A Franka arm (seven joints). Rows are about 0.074 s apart.
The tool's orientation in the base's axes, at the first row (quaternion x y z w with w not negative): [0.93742 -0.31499 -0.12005 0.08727]
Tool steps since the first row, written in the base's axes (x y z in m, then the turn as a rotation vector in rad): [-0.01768 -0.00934 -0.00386 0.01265 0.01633 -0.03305]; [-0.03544 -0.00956 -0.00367 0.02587 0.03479 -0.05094]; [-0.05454 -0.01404 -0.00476 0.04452 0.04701 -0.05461]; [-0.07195 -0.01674 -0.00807 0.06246 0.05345 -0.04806]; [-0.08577 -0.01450 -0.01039 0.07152 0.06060 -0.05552]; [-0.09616 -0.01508 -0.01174 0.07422 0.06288 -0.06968]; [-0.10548 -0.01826 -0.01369 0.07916 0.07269 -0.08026]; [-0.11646 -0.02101 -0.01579 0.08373 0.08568 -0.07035]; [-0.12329 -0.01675 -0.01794 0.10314 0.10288 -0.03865]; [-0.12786 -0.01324 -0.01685 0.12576 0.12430 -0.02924]
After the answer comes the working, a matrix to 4 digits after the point.
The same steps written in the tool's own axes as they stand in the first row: [-0.00729 0.01649 0.00946 0.00541 -0.02795 0.02661]; [-0.02092 0.02683 0.01427 0.00738 -0.05428 0.03839]; [-0.03275 0.04097 0.02106 0.01494 -0.07539 0.03560]; [-0.04399 0.05222 0.02934 0.02376 -0.08910 0.02375]; [-0.05564 0.05777 0.03523 0.02765 -0.10167 0.02771]; [-0.06309 0.06382 0.03948 0.03075 -0.10839 0.04029]; [-0.06801 0.07116 0.04423 0.03037 -0.12145 0.04816]; [-0.07446 0.07908 0.04956 0.02427 -0.13190 0.03626]; [-0.08198 0.07911 0.05315 0.02336 -0.14889 -0.00099]; [-0.08784 0.07921 0.05308 0.02614 -0.17637 -0.01820]
The tool's axes in the first row as the columns of a matrix, in the base's axes (rounded; the answer above uses it unrounded):
[0.7727 -0.5696 -0.2801]
[-0.6115 -0.7863 -0.0880]
[-0.1701 0.2392 -0.9559]

